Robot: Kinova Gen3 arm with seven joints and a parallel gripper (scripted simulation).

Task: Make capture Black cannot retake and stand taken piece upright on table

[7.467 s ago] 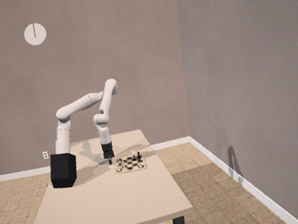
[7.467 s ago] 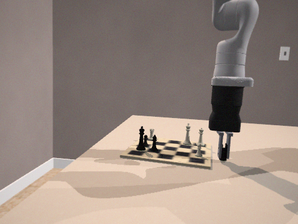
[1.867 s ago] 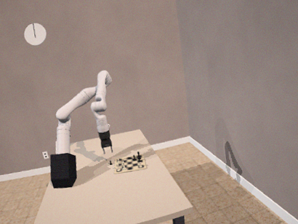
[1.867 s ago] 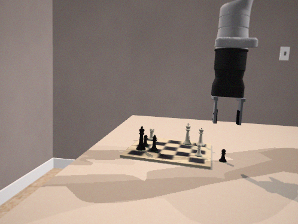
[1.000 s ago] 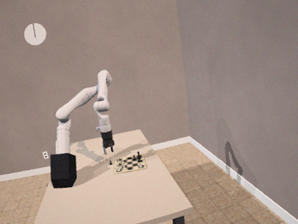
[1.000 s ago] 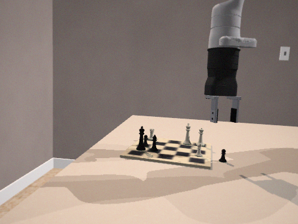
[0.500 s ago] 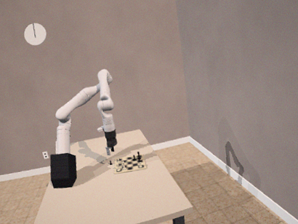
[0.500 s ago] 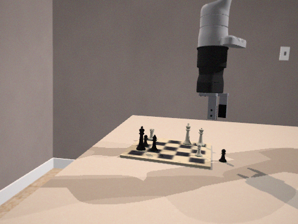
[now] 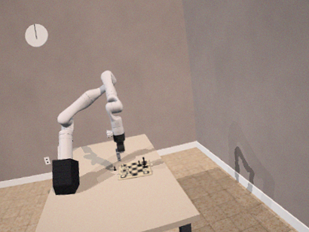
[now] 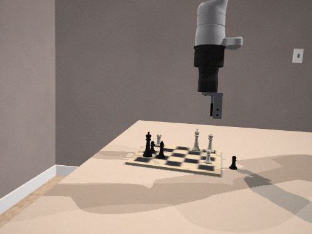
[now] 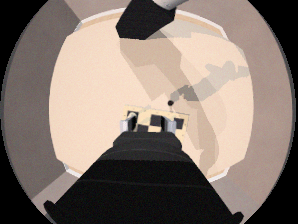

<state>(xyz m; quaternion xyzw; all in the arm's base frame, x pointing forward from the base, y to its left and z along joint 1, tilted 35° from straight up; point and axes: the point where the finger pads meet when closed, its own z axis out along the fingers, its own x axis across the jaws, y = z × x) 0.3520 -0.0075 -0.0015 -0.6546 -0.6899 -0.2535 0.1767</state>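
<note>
My gripper is now 4 cm short of the white king, 5 cm to the left of it and 9 cm above it. Round my hand: white queen: 5 cm to the right, 10 cm below; white pawn: 1 cm ahead, 6 cm to the left, 11 cm below; chessboard: 9 cm ahead, 2 cm to the left, 13 cm below.
</note>
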